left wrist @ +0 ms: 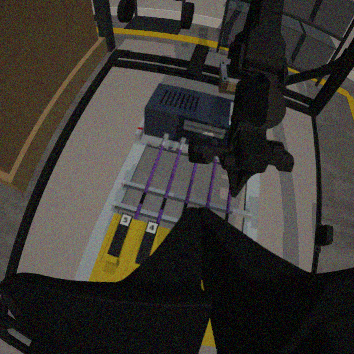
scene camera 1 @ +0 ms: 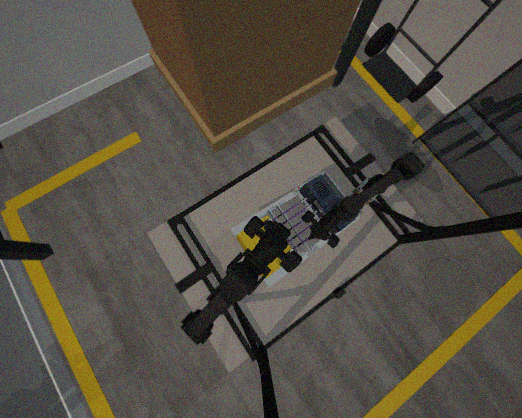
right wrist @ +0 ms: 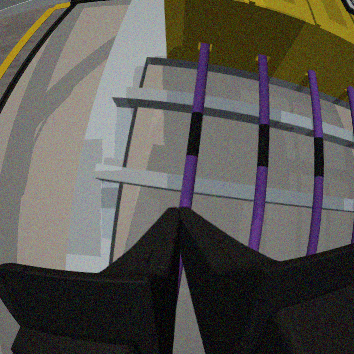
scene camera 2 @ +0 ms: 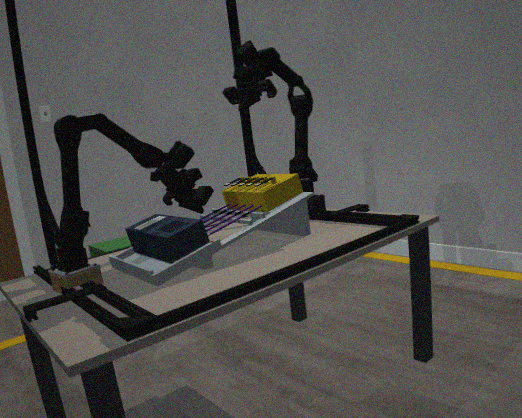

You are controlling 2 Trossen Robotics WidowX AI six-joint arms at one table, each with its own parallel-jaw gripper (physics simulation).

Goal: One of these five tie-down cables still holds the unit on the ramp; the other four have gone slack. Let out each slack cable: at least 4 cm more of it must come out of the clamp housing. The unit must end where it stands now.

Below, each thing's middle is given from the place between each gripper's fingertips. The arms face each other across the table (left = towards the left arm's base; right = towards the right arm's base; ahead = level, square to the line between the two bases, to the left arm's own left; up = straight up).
Right now my right hand is 80 mm short of the grey ramp (scene camera 1: 237,229), 20 mm to the left of it and 50 mm above it.
Right now the grey ramp is 35 cm below my left hand and 16 cm to the right of it.
